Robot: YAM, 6 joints.
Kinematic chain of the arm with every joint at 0, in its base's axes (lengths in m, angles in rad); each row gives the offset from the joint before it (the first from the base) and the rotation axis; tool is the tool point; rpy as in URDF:
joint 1: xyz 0 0 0.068 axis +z
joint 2: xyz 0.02 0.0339 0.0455 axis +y
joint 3: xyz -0.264 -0.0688 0 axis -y
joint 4: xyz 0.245 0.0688 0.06 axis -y
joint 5: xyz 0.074 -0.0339 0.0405 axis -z
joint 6: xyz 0.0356 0 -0.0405 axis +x
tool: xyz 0 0 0 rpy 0 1.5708 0
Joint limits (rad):
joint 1: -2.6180..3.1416
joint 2: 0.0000..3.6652
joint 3: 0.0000..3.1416
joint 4: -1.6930..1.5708
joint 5: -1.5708..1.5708
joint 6: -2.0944..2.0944
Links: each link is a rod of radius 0.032 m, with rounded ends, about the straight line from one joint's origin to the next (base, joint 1, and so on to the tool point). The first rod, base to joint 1, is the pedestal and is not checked.
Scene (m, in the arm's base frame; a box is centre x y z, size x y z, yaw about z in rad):
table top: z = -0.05
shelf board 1: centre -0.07 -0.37 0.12 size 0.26 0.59 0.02 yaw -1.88
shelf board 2: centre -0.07 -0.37 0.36 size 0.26 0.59 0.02 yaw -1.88
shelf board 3: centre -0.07 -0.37 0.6 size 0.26 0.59 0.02 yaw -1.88
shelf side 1: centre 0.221 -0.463 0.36 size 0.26 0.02 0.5 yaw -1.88
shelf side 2: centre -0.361 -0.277 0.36 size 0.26 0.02 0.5 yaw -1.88
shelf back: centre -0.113 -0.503 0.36 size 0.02 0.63 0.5 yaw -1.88
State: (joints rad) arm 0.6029 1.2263 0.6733 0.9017 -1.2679 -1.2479
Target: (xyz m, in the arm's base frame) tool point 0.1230 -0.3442 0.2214
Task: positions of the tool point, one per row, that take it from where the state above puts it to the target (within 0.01 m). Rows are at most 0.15 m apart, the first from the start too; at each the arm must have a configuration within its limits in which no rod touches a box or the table.
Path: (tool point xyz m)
1: 0.2428 0.1185 0.3045
2: 0.2832 0.0491 0.2942
3: 0.3025 -0.0333 0.2825
4: 0.2966 -0.1220 0.2693
5: 0.2637 -0.2089 0.2547
6: 0.2047 -0.2857 0.2387
7: 0.1230 -0.3442 0.2214

